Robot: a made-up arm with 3 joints. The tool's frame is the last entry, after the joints. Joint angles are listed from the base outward. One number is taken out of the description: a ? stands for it. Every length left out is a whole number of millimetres.
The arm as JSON. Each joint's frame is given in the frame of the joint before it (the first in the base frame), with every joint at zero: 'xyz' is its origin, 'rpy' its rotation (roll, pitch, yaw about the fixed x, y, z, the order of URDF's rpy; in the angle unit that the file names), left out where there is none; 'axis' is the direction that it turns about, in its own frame. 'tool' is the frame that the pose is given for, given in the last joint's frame.
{
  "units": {
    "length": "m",
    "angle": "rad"
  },
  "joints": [
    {
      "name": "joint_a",
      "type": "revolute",
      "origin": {
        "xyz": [
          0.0,
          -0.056,
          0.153
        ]
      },
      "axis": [
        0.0,
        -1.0,
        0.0
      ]
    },
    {
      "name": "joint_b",
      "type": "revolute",
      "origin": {
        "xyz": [
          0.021,
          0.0,
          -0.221
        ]
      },
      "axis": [
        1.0,
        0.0,
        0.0
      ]
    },
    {
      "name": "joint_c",
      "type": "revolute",
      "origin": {
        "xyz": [
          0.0,
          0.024,
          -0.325
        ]
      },
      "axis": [
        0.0,
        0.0,
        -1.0
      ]
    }
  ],
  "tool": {
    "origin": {
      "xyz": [
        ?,
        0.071,
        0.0
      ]
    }
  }
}
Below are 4 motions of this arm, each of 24 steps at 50 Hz.
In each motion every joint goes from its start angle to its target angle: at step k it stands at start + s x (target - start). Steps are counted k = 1, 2, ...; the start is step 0. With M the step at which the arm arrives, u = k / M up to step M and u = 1 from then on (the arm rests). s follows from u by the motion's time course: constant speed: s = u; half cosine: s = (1 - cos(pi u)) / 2; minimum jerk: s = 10 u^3 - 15 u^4 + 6 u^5.
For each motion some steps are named. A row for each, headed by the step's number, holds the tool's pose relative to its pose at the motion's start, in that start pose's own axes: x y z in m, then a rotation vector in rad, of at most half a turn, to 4 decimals.
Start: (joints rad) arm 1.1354 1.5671 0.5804
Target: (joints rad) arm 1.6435 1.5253 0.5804
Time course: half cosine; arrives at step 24
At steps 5, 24:
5: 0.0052 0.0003 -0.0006 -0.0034 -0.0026 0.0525
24: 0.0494 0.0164 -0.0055 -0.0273 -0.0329 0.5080

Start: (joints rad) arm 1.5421 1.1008 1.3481
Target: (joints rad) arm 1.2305 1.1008 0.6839
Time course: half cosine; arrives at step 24
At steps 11, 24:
11: -0.0211 -0.0637 -0.0011 -0.0573 0.0220 0.1679
24: -0.0519 -0.1457 0.0070 -0.1203 0.0746 0.3853

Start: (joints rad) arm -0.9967 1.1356 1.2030
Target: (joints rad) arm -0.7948 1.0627 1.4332
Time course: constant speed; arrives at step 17
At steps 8, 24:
8: 0.0209 0.0301 -0.0016 0.0289 -0.0454 -0.0228
24: 0.0420 0.0669 -0.0001 0.0706 -0.0932 -0.0500

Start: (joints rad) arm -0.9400 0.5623 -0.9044
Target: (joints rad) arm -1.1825 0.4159 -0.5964
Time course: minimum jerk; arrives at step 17
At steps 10, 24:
10: -0.0479 0.0695 0.0195 0.0335 0.1673 -0.2824
24: -0.0682 0.1043 0.0331 0.0398 0.2578 -0.4203

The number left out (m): -0.101
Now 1 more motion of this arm.
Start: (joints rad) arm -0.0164 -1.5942 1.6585
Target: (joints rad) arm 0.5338 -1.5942 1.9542
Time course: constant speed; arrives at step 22
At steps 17, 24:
17: 0.0852 0.1451 -0.0018 -0.0098 -0.0020 -0.6535
24: 0.1224 0.1763 -0.0026 -0.0127 -0.0031 -0.8457

